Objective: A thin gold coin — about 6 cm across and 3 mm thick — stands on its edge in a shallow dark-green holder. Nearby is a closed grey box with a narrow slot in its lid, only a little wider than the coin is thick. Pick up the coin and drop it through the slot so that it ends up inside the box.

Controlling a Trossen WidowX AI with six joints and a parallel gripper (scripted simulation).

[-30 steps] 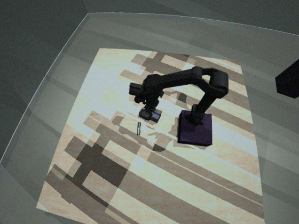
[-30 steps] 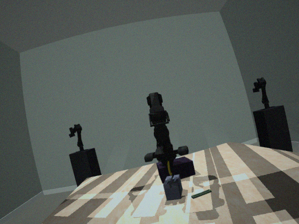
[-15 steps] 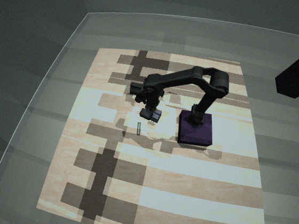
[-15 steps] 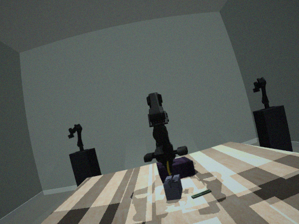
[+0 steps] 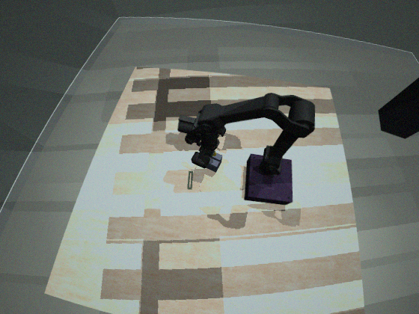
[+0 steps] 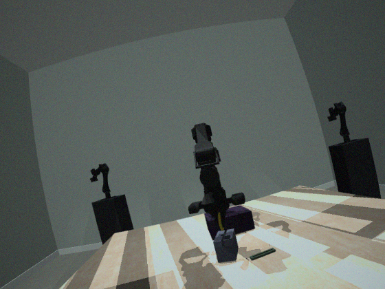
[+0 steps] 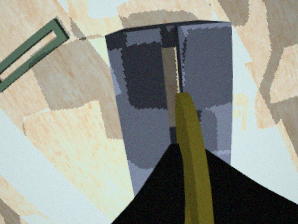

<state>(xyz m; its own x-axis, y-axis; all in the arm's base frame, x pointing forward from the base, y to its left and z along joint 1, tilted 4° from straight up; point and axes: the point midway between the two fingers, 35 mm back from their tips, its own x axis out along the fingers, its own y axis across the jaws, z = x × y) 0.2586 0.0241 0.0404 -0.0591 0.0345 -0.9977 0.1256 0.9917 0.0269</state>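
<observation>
Now: gripper tip 2 cm below the gold coin.
</observation>
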